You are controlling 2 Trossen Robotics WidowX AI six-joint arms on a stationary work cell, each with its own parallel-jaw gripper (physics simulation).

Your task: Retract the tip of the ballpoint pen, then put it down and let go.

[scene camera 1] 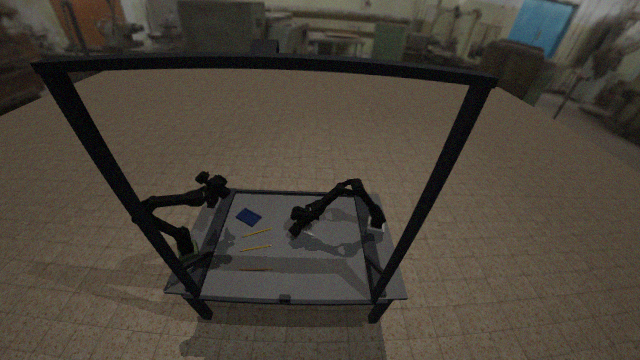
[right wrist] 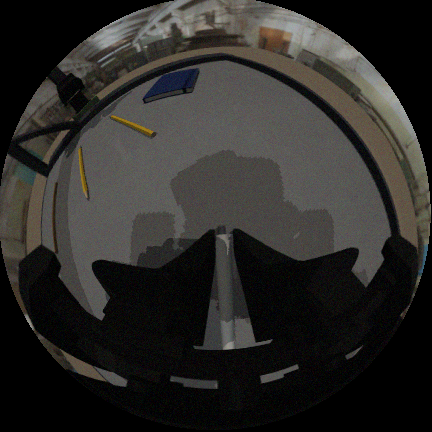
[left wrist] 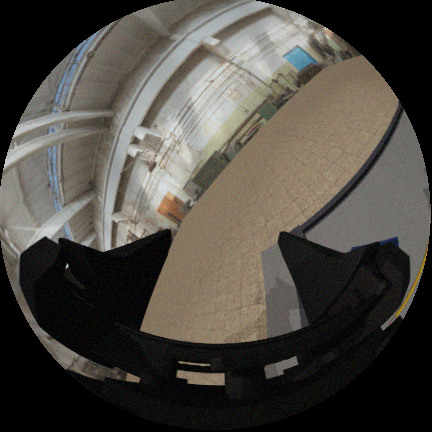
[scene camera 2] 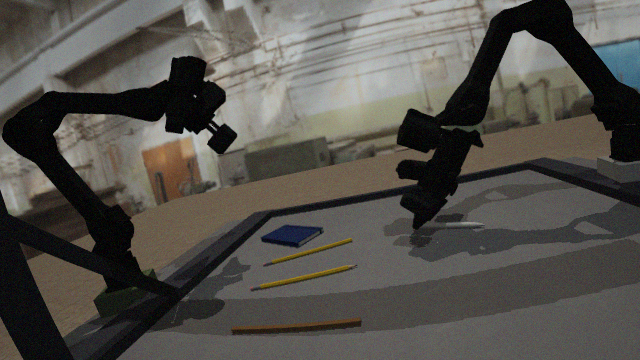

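Seen in the pictures: left gripper, between the fingertips: [left wrist: 226, 236] [scene camera 2: 210, 124]; right gripper, between the fingertips: [right wrist: 223, 234] [scene camera 2: 416, 227]; left arm's base, origin of its link: [scene camera 1: 187, 249] [right wrist: 82, 106]; right arm's base, origin of its link: [scene camera 1: 376, 224] [scene camera 2: 631, 157].
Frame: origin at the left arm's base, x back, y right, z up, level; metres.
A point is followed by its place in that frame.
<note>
The white ballpoint pen [scene camera 1: 310, 233] @[x -0.660, y 0.202, z -0.029 m] [scene camera 2: 462, 225] @[x -0.650, y 0.197, z -0.033 m] [right wrist: 226, 295] @[x -0.625, y 0.149, z -0.028 m] lies low along the grey table, with its dark-ended end between the right fingertips in the right wrist view. My right gripper [scene camera 1: 294, 233] @[x -0.601, y 0.111, z -0.038 m] [scene camera 2: 418, 226] @[x -0.601, y 0.111, z -0.038 m] [right wrist: 223, 234] @[x -0.601, y 0.111, z -0.038 m] is down at the table and shut on the pen near that end. The fingers hide part of the pen in scene camera 2, and whether its writing tip is out is too small to tell. My left gripper [scene camera 2: 222, 138] [left wrist: 226, 236] @[x -0.259, y -0.178, z 0.282 m] is open and empty, raised high over the left side of the table.
A blue notebook [scene camera 1: 248, 217] @[x -0.378, y -0.088, z -0.028 m] [scene camera 2: 292, 235] @[x -0.379, y -0.071, z -0.028 m] [right wrist: 172, 85] @[x -0.411, y -0.060, z -0.028 m] lies left of the right gripper in the scene views. Two yellow pencils [scene camera 2: 310, 252] @[x -0.388, y 0.044, z -0.036 m] [scene camera 2: 304, 278] @[x -0.346, y 0.144, z -0.036 m] and a brown stick [scene camera 2: 296, 326] @[x -0.300, y 0.267, z -0.033 m] [right wrist: 55, 217] @[x -0.310, y 0.265, z -0.039 m] lie nearer the front. Dark frame posts [scene camera 1: 434, 190] @[x -0.715, y 0.707, z 0.712 m] stand at the sides.
</note>
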